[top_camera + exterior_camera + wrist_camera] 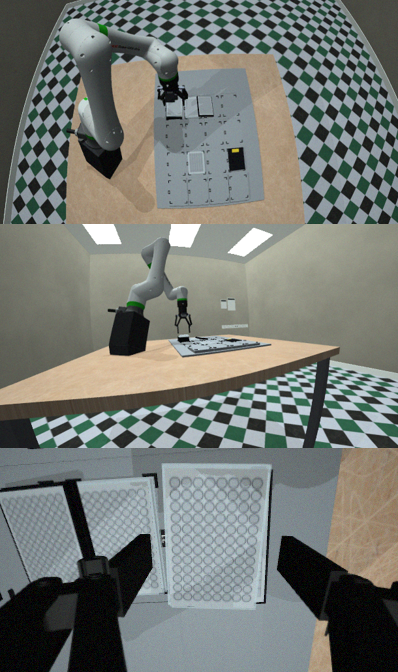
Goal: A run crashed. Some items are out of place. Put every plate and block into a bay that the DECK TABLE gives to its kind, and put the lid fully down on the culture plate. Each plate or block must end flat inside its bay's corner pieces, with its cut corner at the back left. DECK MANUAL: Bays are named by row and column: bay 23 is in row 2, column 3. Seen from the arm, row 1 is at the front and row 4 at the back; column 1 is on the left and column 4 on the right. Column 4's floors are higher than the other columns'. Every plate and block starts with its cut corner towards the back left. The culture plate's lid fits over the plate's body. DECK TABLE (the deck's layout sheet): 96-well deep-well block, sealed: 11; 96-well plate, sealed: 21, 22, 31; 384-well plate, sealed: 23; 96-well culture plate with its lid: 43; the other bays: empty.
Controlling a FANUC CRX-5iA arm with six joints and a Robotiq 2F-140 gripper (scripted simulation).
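Now: hand 8 cm above the deep-well block and 1 cm past it. Round my hand: bay label 32: 18 cm ahead, 14 cm to the right, 10 cm below; then fine-welled plate: 31 cm to the right, 14 cm ahead, 9 cm below; then bay label reading 33: 30 cm to the right, 20 cm ahead, 10 cm below.
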